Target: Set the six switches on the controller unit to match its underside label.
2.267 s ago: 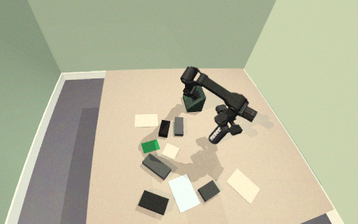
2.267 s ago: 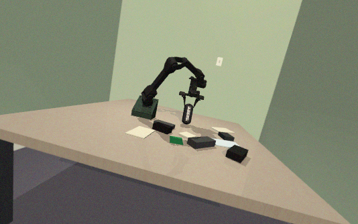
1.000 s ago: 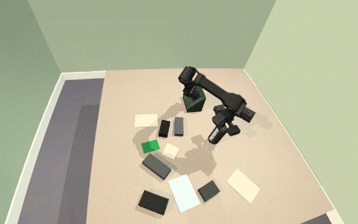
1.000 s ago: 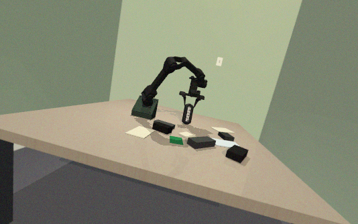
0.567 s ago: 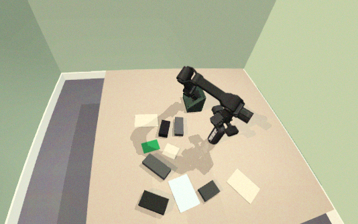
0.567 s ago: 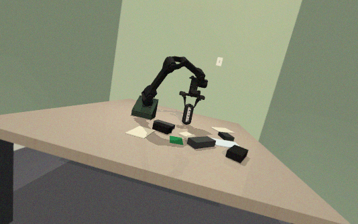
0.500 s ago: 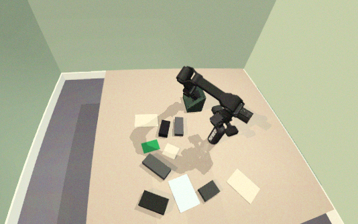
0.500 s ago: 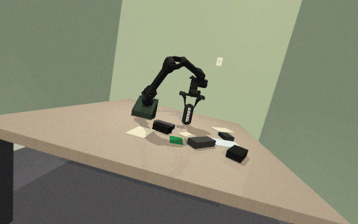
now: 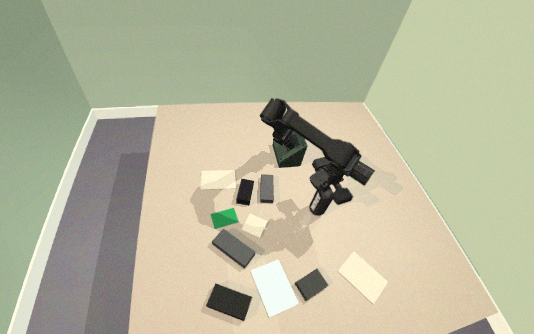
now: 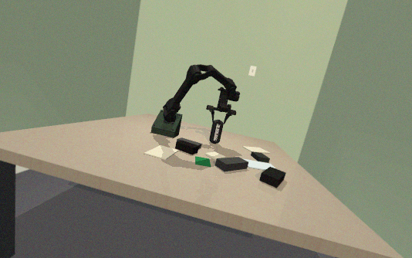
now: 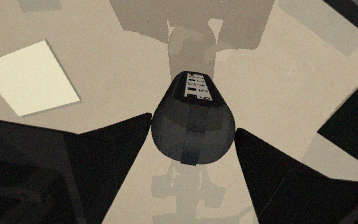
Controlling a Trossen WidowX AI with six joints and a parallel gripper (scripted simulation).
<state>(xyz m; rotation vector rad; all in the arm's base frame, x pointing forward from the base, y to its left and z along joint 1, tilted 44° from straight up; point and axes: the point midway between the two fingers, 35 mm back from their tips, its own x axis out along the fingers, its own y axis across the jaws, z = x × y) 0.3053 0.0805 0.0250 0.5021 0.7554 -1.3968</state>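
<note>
My gripper tip is now 3 cm short of the cream tile, 26 cm to the left of it and 13 cm above it. The rest, counted from my gripper tip: grey module 13 cm behind, 18 cm to the right, 12 cm below; cream card 29 cm ahead, 10 cm to the left, 13 cm below; black block 12 cm behind, 28 cm to the right, 12 cm below.
</note>
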